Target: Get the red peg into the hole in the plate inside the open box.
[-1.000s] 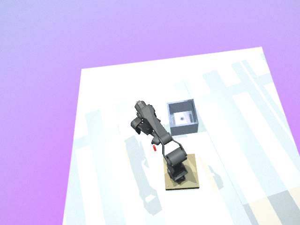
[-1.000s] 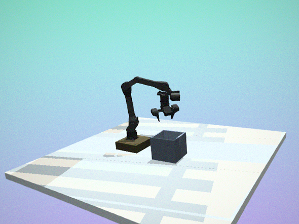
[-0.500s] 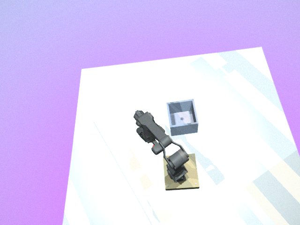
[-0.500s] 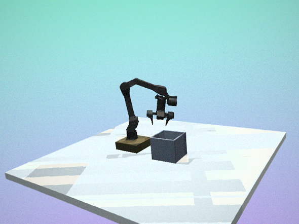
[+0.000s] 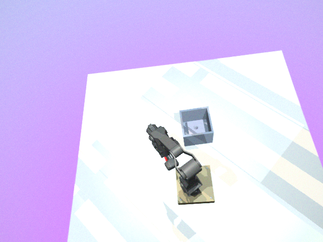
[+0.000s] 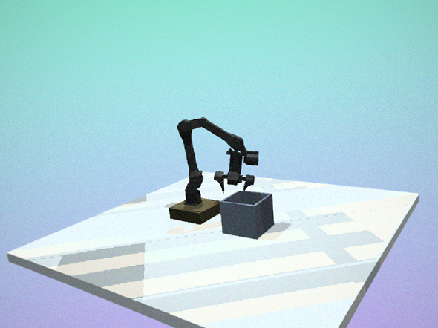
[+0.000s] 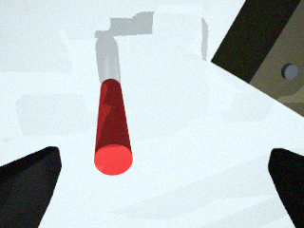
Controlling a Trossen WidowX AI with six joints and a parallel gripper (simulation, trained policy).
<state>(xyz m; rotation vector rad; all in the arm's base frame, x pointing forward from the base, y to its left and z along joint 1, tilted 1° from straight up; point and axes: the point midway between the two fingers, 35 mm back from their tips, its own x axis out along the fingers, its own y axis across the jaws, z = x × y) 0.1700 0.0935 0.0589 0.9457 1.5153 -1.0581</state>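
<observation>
Right now my gripper tip is 3 cm above the red peg and 2 cm short of it. Round my gripper tip: pale plate (20 cm to the right, 16 cm ahead, 3 cm below).
</observation>
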